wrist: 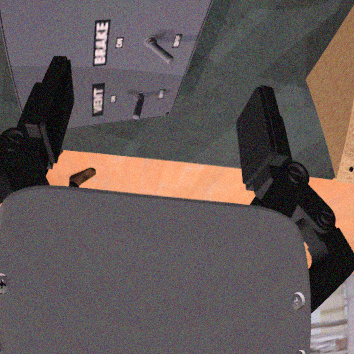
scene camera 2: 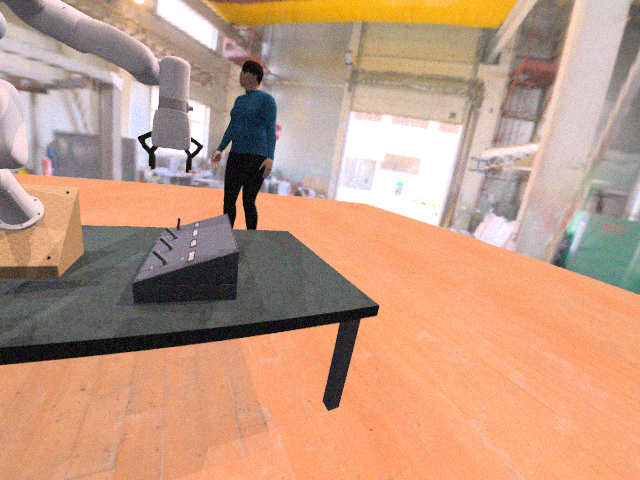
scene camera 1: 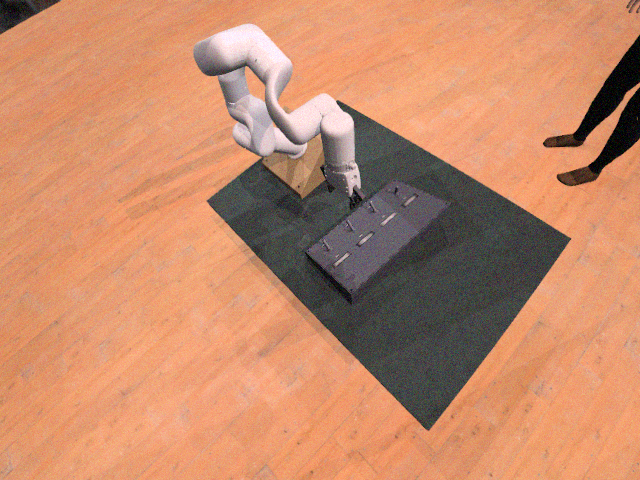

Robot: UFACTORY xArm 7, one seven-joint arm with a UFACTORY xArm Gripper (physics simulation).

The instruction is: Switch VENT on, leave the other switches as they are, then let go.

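Places are measured from the arm's base along level axes (x ahead, y left, z up), in metres.
Pixels of known places: gripper, fingertip midpoint: [wrist: 160, 87] [scene camera 2: 170, 170] [scene camera 1: 343, 198]; arm's base, link origin: [scene camera 2: 19, 213].
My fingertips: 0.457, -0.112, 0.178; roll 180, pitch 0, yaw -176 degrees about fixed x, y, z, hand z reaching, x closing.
Ahead of a thing's pixels: the offset from my fingertips to its top centre, as dx, dy, dz. "pt": to the spot under its first point. Level surfaces: height alone.
The dark switch panel [scene camera 1: 361, 266] [scene camera 2: 206, 281] [wrist: 47, 35] has a sloped face with several levers. The VENT lever @[-0.011, +0.274, -0.202] [scene camera 1: 396, 191] [scene camera 2: 178, 223] [wrist: 138, 106] is at the far end. In the wrist view it leans towards its ON label @[pt +0.032, +0.278, -0.236] [wrist: 113, 99], away from the OFF label @[pt -0.048, +0.273, -0.264] [wrist: 161, 93], and in scene camera 2 it stands at a different angle from the others. The BRAKE lever @[-0.021, +0.154, -0.210] [scene camera 1: 372, 207] [wrist: 161, 50] beside it leans towards OFF. My gripper [scene camera 1: 356, 200] [scene camera 2: 170, 169] [wrist: 160, 87] is open and empty, above the panel and apart from the levers.
The panel stands on a dark table @[dz -0.336] [scene camera 1: 439, 320] [scene camera 2: 310, 289] [wrist: 210, 130]. The arm's wooden base block [scene camera 1: 297, 174] [scene camera 2: 31, 250] [wrist: 330, 90] is on the same table, behind the lever side of the panel. A person [scene camera 2: 251, 124] stands on the floor beyond the table.
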